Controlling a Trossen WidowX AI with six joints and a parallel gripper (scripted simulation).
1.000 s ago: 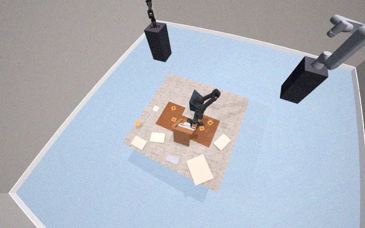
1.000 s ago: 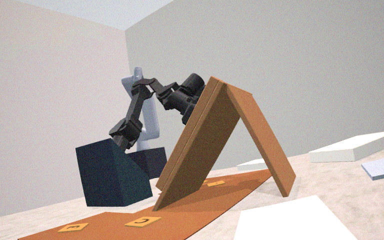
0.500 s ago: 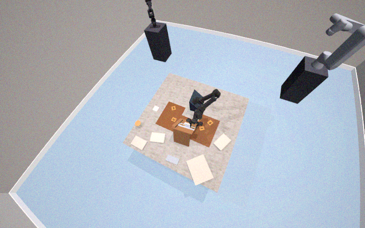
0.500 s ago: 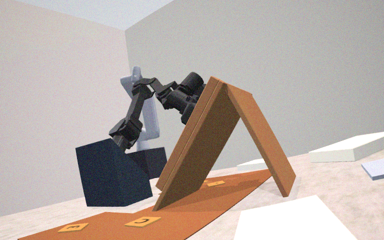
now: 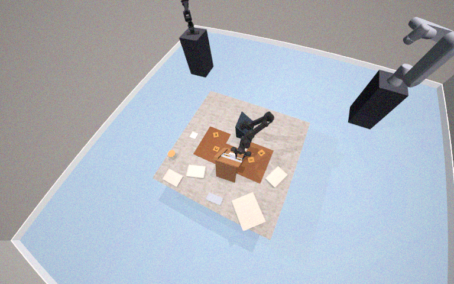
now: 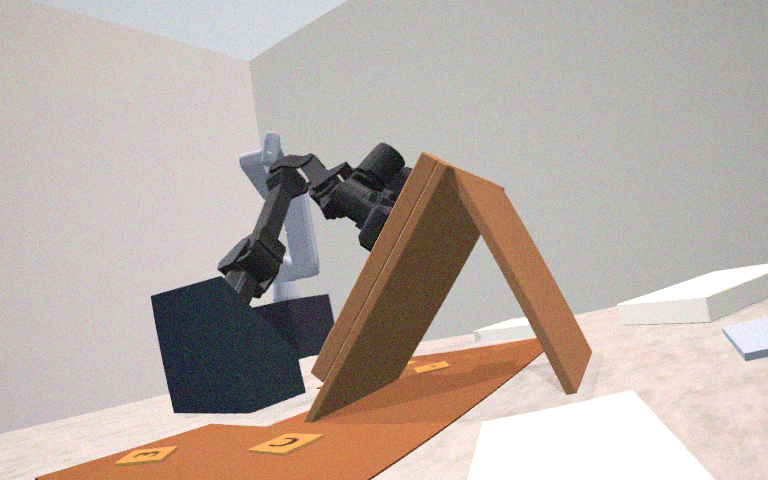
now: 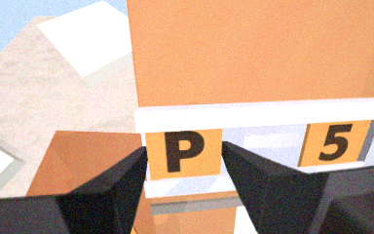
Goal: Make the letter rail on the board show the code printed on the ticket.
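My gripper tip is 130 mm to the left of the orange tile marked 5 and 10 mm short of it. Round my gripper tip: j tile (170 mm below, 110 mm behind, 80 mm to the left); then white ticket (90 mm to the right, 70 mm below, 60 mm behind); then orange tile marked p (right at my gripper tip).
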